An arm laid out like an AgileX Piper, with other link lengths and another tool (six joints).
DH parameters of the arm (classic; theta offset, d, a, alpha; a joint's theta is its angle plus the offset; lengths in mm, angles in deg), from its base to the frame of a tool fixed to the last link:
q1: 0 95.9 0 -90
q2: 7.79 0 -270.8 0
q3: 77.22 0 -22.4 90
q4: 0 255.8 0 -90
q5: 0 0 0 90
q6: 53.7 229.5 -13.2 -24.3
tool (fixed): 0 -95.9 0 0
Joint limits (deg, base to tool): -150..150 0..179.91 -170..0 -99.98..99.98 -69.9..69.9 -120..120
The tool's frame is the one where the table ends.
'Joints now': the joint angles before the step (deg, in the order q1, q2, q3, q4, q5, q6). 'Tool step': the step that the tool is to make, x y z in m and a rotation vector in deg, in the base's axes. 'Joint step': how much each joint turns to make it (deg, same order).
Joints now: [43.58 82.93 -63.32 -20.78 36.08 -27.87]
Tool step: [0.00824 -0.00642 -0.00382 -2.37 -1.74 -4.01]
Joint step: [0.11 1.83 -0.28 -8.20 0.94 8.07]
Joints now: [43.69 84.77 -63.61 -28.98 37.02 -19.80]
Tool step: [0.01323 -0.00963 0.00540 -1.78 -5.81 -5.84]
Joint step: [0.03 1.91 -0.41 -14.44 0.62 13.90]
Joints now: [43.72 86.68 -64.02 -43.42 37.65 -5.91]
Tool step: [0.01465 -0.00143 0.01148 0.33 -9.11 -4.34]
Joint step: [0.43 2.41 -0.59 -18.32 -0.11 17.69]
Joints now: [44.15 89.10 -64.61 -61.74 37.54 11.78]
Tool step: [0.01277 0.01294 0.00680 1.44 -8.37 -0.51]
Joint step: [0.99 3.49 -1.11 -16.96 -0.23 16.24]
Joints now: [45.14 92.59 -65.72 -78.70 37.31 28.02]
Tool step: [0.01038 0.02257 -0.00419 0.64 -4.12 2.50]
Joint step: [1.15 4.25 -1.94 -10.30 -0.87 9.32]
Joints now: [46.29 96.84 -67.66 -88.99 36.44 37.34]
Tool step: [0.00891 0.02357 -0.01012 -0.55 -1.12 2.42]
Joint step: [1.15 4.58 -2.97 -4.35 -0.61 3.38]
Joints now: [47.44 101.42 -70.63 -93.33 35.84 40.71]
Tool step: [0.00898 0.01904 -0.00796 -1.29 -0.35 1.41]
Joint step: [0.74 4.17 -3.71 -0.95 -0.12 -0.43]
